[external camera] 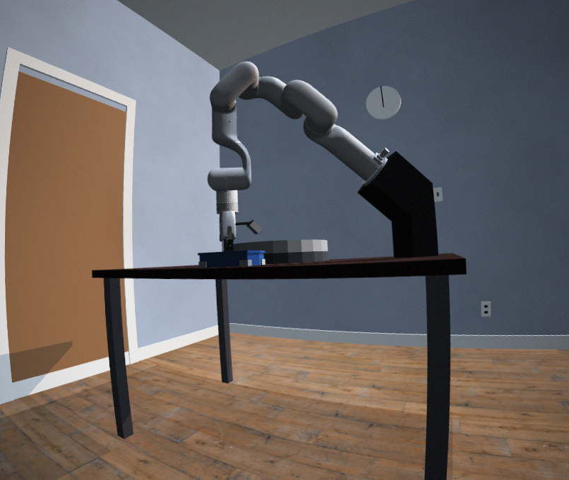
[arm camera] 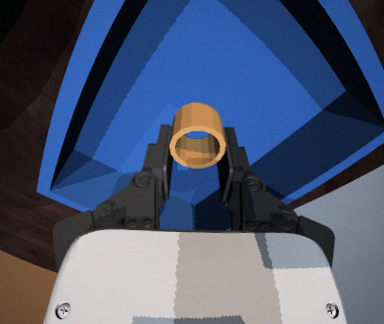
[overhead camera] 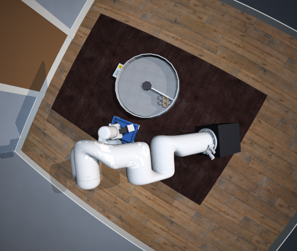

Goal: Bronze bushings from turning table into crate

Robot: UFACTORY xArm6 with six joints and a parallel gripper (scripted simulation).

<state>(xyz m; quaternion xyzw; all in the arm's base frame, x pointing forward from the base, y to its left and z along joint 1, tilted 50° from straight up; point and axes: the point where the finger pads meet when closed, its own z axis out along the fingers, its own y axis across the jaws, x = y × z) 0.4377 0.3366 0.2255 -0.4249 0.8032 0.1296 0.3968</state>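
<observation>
My hand is 1 cm to the left of the crate and 1 cm above it. Also, from my hand: round grey turning table (13 cm ahead, 33 cm to the right, 2 cm above).
</observation>
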